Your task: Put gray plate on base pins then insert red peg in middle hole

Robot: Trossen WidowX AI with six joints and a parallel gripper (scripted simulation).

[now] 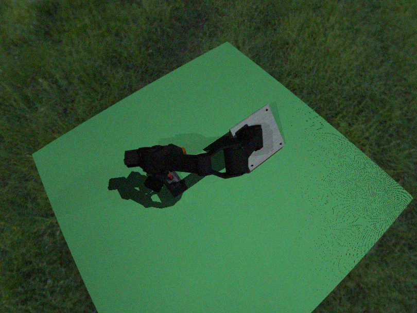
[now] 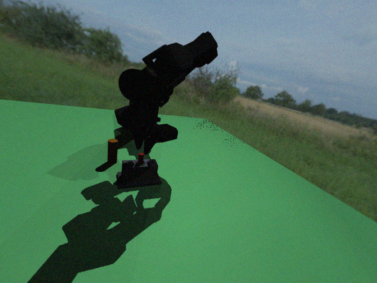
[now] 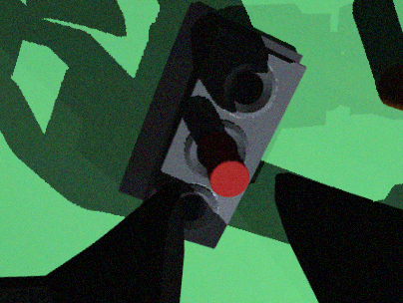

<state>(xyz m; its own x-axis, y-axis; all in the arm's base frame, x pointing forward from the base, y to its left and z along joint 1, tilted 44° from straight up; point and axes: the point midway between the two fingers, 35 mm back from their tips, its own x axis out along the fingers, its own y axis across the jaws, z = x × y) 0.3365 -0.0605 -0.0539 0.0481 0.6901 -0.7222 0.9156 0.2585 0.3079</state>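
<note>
Now: gripper tip 50 mm above the red peg. From my gripper tip the other things lie so: orange-topped cylinder (110 mm behind, 60 mm to the right, 60 mm below); then gray plate (50 mm below); then base (90 mm below).
</note>
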